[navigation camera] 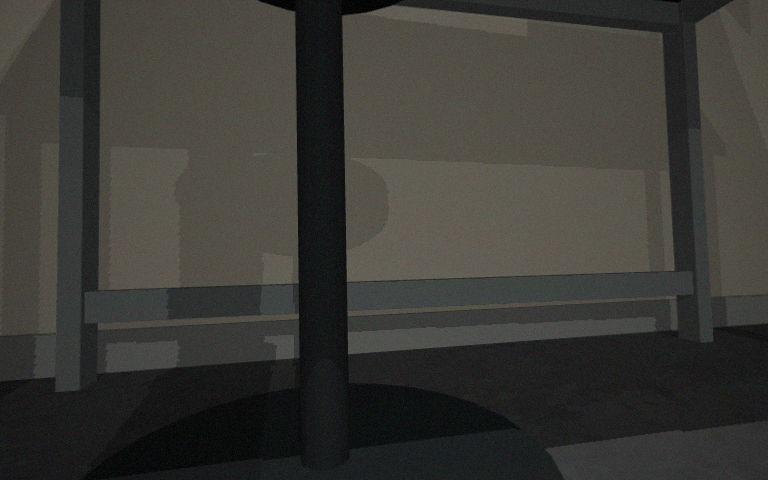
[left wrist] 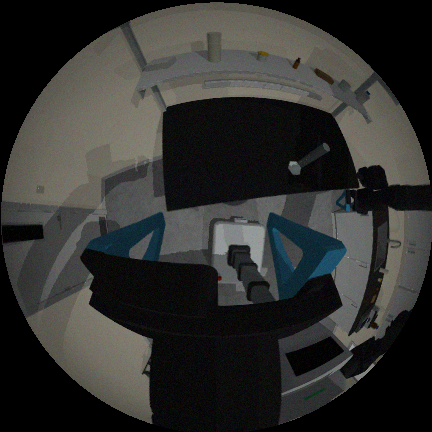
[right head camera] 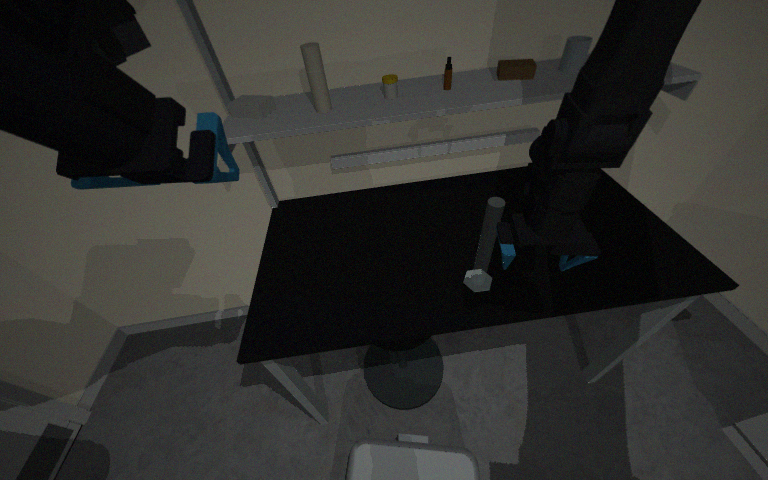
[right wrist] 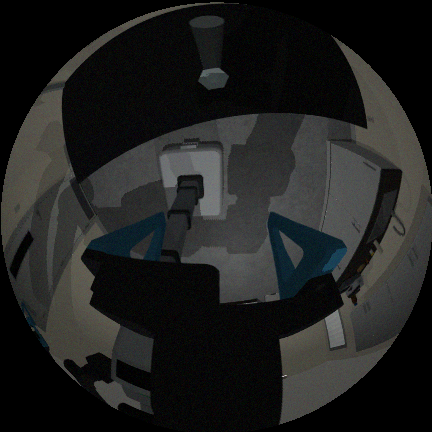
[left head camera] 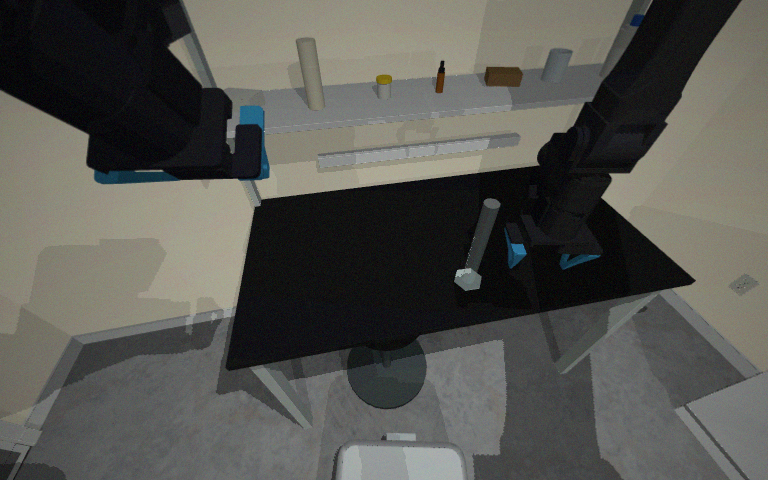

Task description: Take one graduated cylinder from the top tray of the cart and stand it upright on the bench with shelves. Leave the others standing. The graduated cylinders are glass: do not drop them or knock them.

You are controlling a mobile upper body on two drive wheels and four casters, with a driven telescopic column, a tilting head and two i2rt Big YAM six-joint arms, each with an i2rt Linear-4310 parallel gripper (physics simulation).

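One graduated cylinder (left head camera: 481, 237) (right head camera: 488, 240) (left wrist: 312, 156) (right wrist: 211, 50), grey and translucent with a pale hexagonal base, stands upright on the black bench top (left head camera: 351, 254) (right head camera: 362, 254) (left wrist: 225, 150) (right wrist: 125, 110), right of its middle in the head views. My right gripper (left head camera: 539, 264) (right head camera: 534, 266) (right wrist: 216, 217) is open and empty, to the right of the cylinder and apart from it. In the right wrist view the cylinder lies beyond the fingertips. My left gripper (left wrist: 215, 217) is open and empty, high at the left of the head views. The cart and the other cylinders cannot be made out.
A wall shelf (left head camera: 351, 116) above the bench holds a tall beige cylinder (left head camera: 310, 73), a yellow-lidded jar (left head camera: 384, 87), an amber bottle (left head camera: 440, 79), a brown box (left head camera: 503, 76) and a grey beaker (left head camera: 557, 65). A round stool base (left head camera: 386, 373) stands at the bench's front edge.
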